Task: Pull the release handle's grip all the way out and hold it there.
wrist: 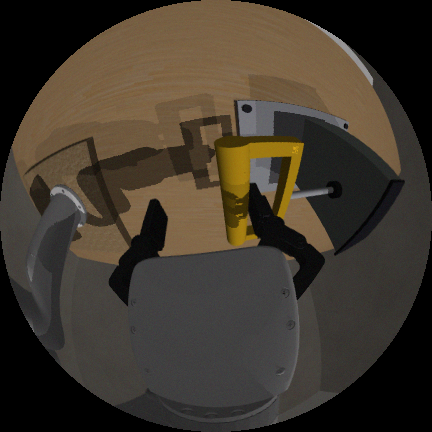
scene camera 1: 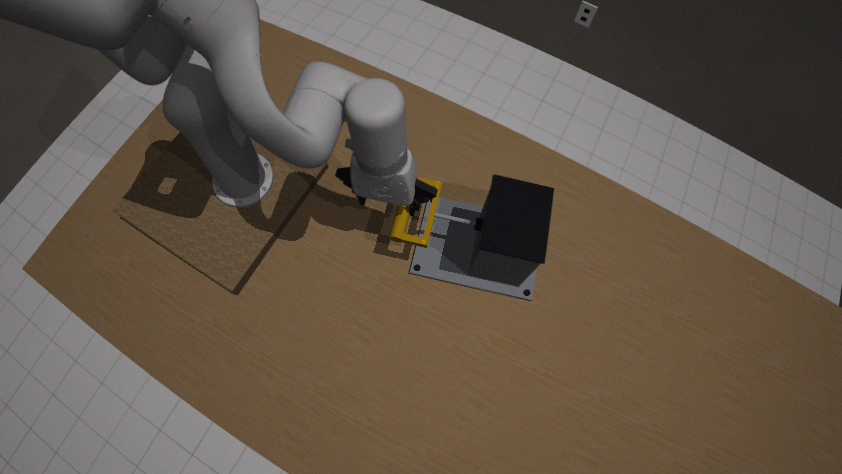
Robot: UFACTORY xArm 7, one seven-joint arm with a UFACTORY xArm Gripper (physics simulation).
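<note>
The release handle is a yellow frame with a thick round grip (scene camera 1: 400,228) (wrist: 233,175), held out from a dark box (scene camera 1: 518,217) (wrist: 350,165) by a thin metal rod (scene camera 1: 452,218) (wrist: 310,193). A length of the rod shows between frame and box. My gripper (scene camera 1: 387,206) (wrist: 203,200) is open wide. In the wrist view the grip lies between the fingers, close to the right finger, which reaches into the opening of the yellow frame. The left finger stands well apart from the grip. Whether the right finger touches the grip cannot be told.
The box stands on a grey base plate (scene camera 1: 447,274) (wrist: 246,122) with dark bolts at its corners. A brown textured board (scene camera 1: 218,259) (wrist: 70,160) lies under the arm's base, left of the handle. The wooden table (scene camera 1: 377,353) extends around them.
</note>
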